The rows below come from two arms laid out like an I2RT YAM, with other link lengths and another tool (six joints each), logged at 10 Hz.
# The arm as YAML. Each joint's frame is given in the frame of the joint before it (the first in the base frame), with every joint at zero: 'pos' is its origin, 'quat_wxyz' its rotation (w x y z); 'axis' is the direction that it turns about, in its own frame. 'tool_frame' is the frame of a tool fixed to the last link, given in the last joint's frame.
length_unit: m
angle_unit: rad
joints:
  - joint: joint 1
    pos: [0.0, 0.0, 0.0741]
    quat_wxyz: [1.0, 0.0, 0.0, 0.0]
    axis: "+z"
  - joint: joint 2
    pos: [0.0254, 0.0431, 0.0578]
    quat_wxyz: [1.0, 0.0, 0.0, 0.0]
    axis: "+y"
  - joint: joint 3
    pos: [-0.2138, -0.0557, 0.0]
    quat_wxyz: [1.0, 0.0, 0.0, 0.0]
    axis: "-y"
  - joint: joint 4
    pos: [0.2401, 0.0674, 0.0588]
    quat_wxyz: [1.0, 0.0, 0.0, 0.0]
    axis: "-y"
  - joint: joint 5
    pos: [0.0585, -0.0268, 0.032]
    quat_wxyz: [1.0, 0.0, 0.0, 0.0]
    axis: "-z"
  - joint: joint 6
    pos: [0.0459, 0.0, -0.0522]
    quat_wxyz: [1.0, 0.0, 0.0, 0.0]
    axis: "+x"
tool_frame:
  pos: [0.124, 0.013, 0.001]
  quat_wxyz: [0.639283, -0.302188, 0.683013, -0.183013]
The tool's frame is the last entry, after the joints.
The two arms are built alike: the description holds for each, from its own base.
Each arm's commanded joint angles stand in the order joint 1, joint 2, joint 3, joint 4, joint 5, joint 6.
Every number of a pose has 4 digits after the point. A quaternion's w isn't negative.
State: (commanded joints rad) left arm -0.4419 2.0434 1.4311 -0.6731 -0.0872 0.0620; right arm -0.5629 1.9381 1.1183 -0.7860 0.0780 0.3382
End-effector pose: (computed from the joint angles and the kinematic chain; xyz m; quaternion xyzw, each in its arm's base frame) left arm 0.3846 -0.1204 0.0097 -0.1171 0.9827 0.0521 0.1340; right arm 0.2561 -0.1301 -0.0321 -0.1005 -0.9927 -0.0623 0.0242
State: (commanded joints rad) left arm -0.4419 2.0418 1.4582 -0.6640 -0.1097 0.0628; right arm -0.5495 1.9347 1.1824 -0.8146 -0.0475 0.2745
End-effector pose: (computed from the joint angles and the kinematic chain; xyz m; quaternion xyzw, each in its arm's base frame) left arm 0.3956 -0.1214 0.0191 -0.1209 0.9791 0.0517 0.1553; right arm 0.2829 -0.1166 -0.0171 0.0588 0.9921 0.1095 0.0182
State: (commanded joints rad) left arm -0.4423 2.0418 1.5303 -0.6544 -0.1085 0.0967; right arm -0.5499 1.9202 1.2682 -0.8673 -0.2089 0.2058
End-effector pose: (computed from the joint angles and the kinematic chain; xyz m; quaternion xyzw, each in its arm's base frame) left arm 0.4167 -0.1319 0.0414 -0.1088 0.9749 0.0331 0.1914; right arm 0.3123 -0.1029 0.0112 0.0166 0.9830 0.1664 0.0761
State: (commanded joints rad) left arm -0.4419 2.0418 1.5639 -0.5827 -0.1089 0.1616; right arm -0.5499 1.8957 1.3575 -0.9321 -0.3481 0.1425
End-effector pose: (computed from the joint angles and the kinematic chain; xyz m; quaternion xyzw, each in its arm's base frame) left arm 0.4393 -0.1425 0.0586 -0.0839 0.9669 0.0143 0.2404; right arm 0.3360 -0.0911 0.0474 -0.0260 0.9688 0.2087 0.1314
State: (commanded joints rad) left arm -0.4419 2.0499 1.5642 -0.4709 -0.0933 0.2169; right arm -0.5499 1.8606 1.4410 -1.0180 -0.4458 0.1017
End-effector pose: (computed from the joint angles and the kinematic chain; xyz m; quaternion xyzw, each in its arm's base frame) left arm 0.4587 -0.1548 0.0670 -0.0612 0.9564 -0.0096 0.2856; right arm 0.3483 -0.0812 0.0859 -0.0554 0.9550 0.2363 0.1703
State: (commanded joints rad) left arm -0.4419 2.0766 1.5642 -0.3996 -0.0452 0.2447; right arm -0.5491 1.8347 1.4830 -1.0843 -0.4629 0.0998
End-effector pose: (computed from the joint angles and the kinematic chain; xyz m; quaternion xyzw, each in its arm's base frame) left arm 0.4668 -0.1677 0.0626 -0.0422 0.9530 -0.0361 0.2979; right arm 0.3473 -0.0773 0.1054 -0.0578 0.9524 0.2426 0.1752
